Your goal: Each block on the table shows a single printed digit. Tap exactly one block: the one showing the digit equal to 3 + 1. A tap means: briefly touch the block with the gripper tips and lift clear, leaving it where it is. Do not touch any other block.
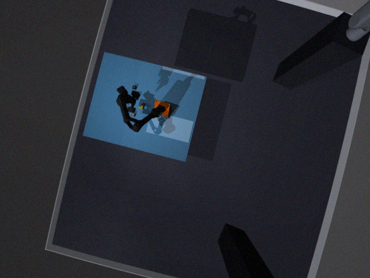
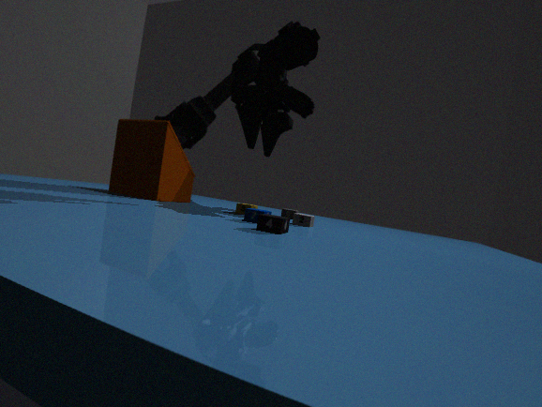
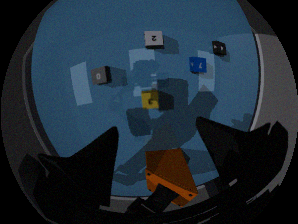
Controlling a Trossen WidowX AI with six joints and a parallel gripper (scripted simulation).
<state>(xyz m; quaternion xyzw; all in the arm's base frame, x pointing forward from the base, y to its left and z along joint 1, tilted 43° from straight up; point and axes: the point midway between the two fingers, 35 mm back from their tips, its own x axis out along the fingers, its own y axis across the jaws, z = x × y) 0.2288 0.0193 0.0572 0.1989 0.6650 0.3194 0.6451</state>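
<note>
Right now my gripper tip is 14 cm short of the black block, 16 cm to the left of it and 11 cm above it. Also, from my gripper tip: white block 11 cm ahead, 11 cm below; then grey block 4 cm ahead, 10 cm to the left, 11 cm below; then yellow block 1 cm behind, 11 cm below.
</note>
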